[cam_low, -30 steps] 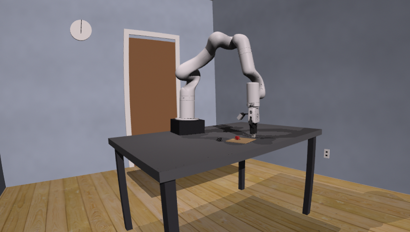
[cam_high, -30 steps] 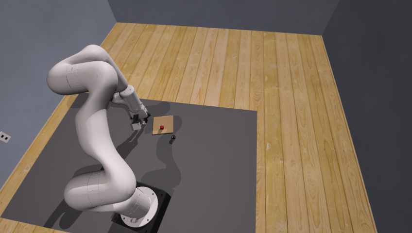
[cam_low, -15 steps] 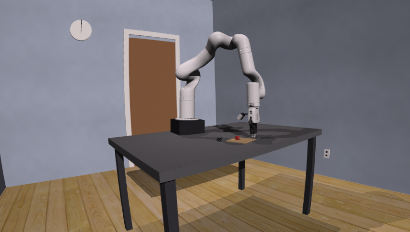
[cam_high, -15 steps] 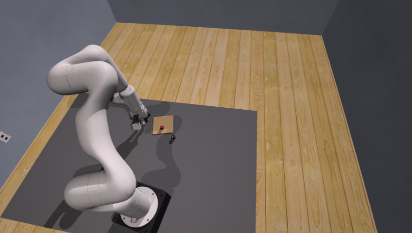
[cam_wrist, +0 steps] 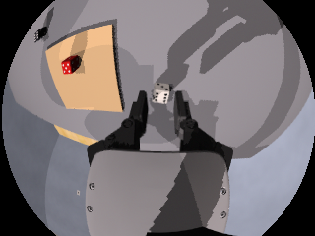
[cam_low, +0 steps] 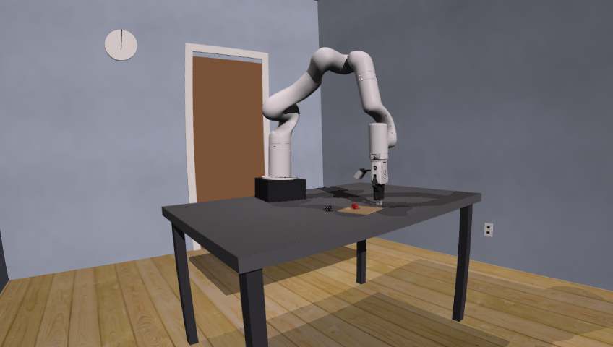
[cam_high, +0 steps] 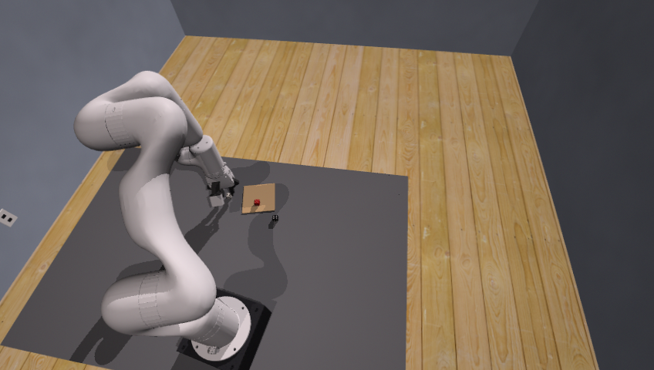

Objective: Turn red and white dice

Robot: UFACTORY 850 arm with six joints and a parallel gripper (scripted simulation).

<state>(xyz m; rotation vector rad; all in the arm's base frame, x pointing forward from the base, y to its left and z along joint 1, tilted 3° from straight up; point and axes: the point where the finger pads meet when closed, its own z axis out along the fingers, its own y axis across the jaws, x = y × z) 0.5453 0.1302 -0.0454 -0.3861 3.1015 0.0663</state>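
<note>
Right now my hand is 4 cm above the white die. From my hand the other things lie so: red die: 13 cm to the right, 3 cm below, 3 cm behind; then tan mat: 13 cm to the right, 4 cm below; then black die: 22 cm to the right, 10 cm behind, 4 cm below.
</note>
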